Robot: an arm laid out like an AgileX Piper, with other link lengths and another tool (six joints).
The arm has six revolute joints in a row. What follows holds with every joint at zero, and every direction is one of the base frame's.
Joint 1 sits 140.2 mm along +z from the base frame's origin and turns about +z.
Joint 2 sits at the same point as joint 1 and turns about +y.
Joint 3 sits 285.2 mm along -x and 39 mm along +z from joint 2 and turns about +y.
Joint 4 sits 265.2 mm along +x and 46.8 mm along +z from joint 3 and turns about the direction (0.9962, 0, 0.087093).
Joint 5 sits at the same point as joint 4 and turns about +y.
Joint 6 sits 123.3 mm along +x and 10.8 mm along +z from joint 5 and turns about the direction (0.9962, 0, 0.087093).
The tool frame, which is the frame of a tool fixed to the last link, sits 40.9 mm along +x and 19 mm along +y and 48.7 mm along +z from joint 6; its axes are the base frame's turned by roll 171.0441, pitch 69.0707 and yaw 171.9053 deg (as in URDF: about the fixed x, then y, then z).
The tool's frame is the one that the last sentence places.
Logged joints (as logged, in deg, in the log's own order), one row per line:
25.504 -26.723 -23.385 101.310 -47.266 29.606
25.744 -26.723 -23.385 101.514 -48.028 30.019
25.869 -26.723 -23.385 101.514 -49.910 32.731
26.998 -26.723 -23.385 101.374 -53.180 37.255
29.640 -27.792 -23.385 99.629 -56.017 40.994
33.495 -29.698 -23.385 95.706 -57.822 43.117
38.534 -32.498 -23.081 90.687 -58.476 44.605
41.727 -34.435 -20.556 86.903 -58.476 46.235
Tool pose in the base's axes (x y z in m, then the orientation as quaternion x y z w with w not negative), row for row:
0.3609 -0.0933 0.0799 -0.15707 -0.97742 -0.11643 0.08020
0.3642 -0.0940 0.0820 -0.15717 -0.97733 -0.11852 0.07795
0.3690 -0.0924 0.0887 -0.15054 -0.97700 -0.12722 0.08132
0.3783 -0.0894 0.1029 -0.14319 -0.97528 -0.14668 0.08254
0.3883 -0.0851 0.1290 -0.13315 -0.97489 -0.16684 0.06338
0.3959 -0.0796 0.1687 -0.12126 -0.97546 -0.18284 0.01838
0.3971 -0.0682 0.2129 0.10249 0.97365 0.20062 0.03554
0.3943 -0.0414 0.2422 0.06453 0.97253 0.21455 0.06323
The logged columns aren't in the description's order. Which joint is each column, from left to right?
Columns, left to right: joint 4, joint 6, joint 1, joint 2, joint 3, joint 5.
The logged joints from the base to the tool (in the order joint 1, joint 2, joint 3, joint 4, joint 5, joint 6), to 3 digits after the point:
-23.385 101.310 -47.266 25.504 29.606 -26.723
-23.385 101.514 -48.028 25.744 30.019 -26.723
-23.385 101.514 -49.910 25.869 32.731 -26.723
-23.385 101.374 -53.180 26.998 37.255 -26.723
-23.385 99.629 -56.017 29.640 40.994 -27.792
-23.385 95.706 -57.822 33.495 43.117 -29.698
-23.081 90.687 -58.476 38.534 44.605 -32.498
-20.556 86.903 -58.476 41.727 46.235 -34.435

